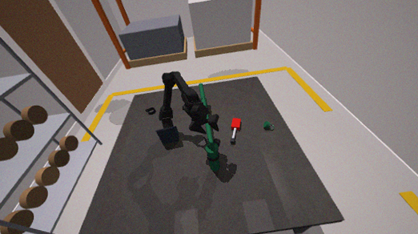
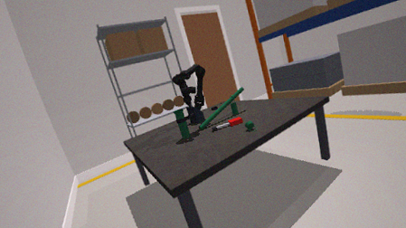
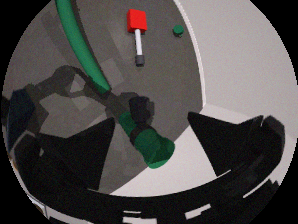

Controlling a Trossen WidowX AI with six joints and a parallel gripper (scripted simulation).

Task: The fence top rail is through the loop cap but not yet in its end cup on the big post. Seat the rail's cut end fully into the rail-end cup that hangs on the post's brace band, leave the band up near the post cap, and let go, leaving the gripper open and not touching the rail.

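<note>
The dark rail-end cup lies 8 cm below my gripper tip, 4 cm to the right of it and 1 cm ahead of it. From my gripper tip the other things lie so: small green fitting (44 cm ahead, 20 cm below, 8 cm to the left); then red-handled tool (20 cm below, 18 cm ahead, 11 cm to the left); then short green line post (41 cm to the left, 11 cm below, 3 cm ahead).
</note>
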